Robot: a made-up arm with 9 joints. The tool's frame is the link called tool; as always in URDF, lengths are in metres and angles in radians.
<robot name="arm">
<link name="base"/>
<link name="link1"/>
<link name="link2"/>
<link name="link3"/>
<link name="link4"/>
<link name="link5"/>
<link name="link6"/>
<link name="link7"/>
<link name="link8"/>
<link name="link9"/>
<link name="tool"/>
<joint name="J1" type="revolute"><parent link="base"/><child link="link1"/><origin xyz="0.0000 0.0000 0.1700"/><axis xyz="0 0 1"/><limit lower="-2.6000" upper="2.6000"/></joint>
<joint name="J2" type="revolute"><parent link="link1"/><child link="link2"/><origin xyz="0.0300 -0.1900 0.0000"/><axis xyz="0 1 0"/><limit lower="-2.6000" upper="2.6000"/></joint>
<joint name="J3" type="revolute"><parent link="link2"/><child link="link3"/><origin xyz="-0.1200 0.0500 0.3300"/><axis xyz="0 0 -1"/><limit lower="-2.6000" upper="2.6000"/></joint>
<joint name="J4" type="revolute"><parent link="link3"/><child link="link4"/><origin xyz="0.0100 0.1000 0.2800"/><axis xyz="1 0 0"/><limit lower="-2.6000" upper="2.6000"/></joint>
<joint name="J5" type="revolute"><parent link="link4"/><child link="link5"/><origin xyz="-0.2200 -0.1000 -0.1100"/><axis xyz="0 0 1"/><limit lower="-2.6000" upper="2.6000"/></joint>
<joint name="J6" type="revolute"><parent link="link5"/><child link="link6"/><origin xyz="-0.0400 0.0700 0.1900"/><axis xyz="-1 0 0"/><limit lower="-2.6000" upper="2.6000"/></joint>
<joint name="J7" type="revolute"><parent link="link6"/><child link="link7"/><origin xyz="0.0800 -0.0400 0.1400"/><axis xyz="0 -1 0"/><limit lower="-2.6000" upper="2.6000"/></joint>
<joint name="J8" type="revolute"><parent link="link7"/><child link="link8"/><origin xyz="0.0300 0.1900 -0.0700"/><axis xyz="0 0 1"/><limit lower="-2.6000" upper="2.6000"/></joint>
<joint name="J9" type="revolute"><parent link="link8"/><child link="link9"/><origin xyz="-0.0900 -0.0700 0.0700"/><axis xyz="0 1 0"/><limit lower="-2.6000" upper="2.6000"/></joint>
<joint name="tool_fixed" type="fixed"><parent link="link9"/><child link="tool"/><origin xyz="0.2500 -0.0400 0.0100"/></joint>
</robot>
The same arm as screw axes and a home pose.
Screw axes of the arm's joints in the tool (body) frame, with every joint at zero. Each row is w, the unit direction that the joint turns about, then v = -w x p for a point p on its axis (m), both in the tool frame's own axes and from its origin. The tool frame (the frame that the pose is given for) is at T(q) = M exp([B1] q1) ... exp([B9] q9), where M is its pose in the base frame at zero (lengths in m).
B1: w 0 0 1 v 0.03 -0.07 0
B2: w 0 1 0 v 0.84 0 0.1
B3: w 0 0 -1 v 0.11 -0.02 0
B4: w 1 0 0 v 0 -0.23 0.01
B5: w 0 0 1 v -0.11 0.23 0
B6: w -1 0 0 v 0 0.15 -0.04
B7: w 0 -1 0 v -0.01 0 0.19
B8: w 0 0 1 v 0.11 0.16 0
B9: w 0 1 0 v 0.01 0 -0.25
M: xyz -0.07 -0.03 1.01 (m) quaternion w x y z 1 0 0 0
Joint limits (deg, base to tool): -148.97..148.97 -148.97..148.97 -148.97..148.97 -148.97..148.97 -148.97..148.97 -148.97..148.97 -148.97..148.97 -148.97..148.97 -148.97..148.97

